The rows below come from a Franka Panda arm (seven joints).
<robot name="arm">
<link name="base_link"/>
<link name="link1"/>
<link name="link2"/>
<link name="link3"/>
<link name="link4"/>
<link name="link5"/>
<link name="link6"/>
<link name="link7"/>
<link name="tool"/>
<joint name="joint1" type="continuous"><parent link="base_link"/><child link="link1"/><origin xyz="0 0 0.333"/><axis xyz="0 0 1"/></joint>
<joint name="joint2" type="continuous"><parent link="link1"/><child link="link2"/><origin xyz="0 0 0"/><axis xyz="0 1 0"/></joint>
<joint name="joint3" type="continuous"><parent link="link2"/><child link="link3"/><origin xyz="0 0 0.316"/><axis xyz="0 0 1"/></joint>
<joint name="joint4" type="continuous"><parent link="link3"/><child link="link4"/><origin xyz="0.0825 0 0"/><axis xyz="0 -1 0"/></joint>
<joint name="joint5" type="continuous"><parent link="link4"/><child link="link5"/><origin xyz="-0.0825 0 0.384"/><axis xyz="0 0 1"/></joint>
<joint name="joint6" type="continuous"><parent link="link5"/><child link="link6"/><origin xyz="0 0 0"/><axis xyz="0 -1 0"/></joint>
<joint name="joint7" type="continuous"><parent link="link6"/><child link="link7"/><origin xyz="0.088 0 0"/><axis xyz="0 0 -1"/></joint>
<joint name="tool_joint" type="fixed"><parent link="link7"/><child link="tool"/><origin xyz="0 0 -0.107" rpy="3.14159 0 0"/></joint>
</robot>
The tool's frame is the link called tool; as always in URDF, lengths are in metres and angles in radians. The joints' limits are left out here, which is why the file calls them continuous.
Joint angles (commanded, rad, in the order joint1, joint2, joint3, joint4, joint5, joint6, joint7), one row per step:
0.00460 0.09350 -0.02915 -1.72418 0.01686 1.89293 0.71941
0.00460 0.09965 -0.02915 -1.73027 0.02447 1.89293 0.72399
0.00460 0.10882 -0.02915 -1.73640 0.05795 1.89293 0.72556
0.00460 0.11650 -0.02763 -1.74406 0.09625 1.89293 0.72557
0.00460 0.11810 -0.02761 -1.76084 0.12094 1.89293 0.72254
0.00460 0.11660 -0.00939 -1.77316 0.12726 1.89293 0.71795
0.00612 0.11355 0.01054 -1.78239 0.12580 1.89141 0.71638
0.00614 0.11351 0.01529 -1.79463 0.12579 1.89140 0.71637
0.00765 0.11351 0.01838 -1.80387 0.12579 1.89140 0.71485
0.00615 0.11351 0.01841 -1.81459 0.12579 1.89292 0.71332
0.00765 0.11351 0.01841 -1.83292 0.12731 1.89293 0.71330
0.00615 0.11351 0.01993 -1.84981 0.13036 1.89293 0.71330
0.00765 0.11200 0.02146 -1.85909 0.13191 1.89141 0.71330
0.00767 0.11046 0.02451 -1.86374 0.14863 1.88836 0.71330
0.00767 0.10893 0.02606 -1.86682 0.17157 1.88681 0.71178
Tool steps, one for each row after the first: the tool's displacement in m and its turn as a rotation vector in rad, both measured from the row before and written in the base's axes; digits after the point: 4 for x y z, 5 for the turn. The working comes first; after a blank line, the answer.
Tool pose at each row, in the base's axes (x y z in m, rotation vector in rad; the steps are taken from these numbers as rounded here):
0.5998 -0.0129 0.5260 -2.88693 1.13382 -0.10272
0.6003 -0.0123 0.5194 -2.88120 1.14298 -0.08092
0.6013 -0.0098 0.5110 -2.85249 1.15075 -0.04142
0.6018 -0.0061 0.5028 -2.81997 1.15483 0.00005
0.5998 -0.0043 0.4940 -2.80228 1.15657 0.03805
0.5978 0.0067 0.4890 -2.81020 1.12702 0.05879
0.5955 0.0190 0.4863 -2.82499 1.09530 0.07192
0.5935 0.0217 0.4805 -2.83072 1.09096 0.08984
0.5919 0.0243 0.4761 -2.83641 1.08410 0.10335
0.5904 0.0234 0.4712 -2.83884 1.08611 0.11612
0.5872 0.0243 0.4625 -2.84306 1.08785 0.14301
0.5842 0.0245 0.4546 -2.84409 1.09160 0.16861
0.5820 0.0263 0.4511 -2.84651 1.08910 0.18292
0.5806 0.0293 0.4498 -2.83233 1.08833 0.19990
0.5796 0.0318 0.4494 -2.81086 1.08827 0.21487

0.0005 0.0006 -0.0066 0.00780 0.01212 -0.00649
0.0010 0.0025 -0.0084 0.03248 0.01453 -0.01041
0.0005 0.0037 -0.0082 0.03710 0.01443 -0.00918
-0.0020 0.0018 -0.0088 0.02389 0.01751 -0.00429
-0.0020 0.0110 -0.0050 0.00826 0.01021 0.02068
-0.0023 0.0123 -0.0027 0.00092 0.00751 0.02352
-0.0020 0.0027 -0.0058 0.00029 0.01221 0.00477
-0.0016 0.0026 -0.0044 0.00017 0.00906 0.00611
-0.0015 -0.0009 -0.0049 -0.00025 0.00902 -0.00012
-0.0032 0.0009 -0.0087 0.00096 0.01835 0.00101
-0.0030 0.0002 -0.0079 0.00257 0.01696 -0.00109
-0.0022 0.0018 -0.0035 0.00139 0.00932 0.00263
-0.0014 0.0030 -0.0013 0.01566 0.00662 -0.00308
-0.0010 0.0025 -0.0004 0.02134 0.00356 -0.00574

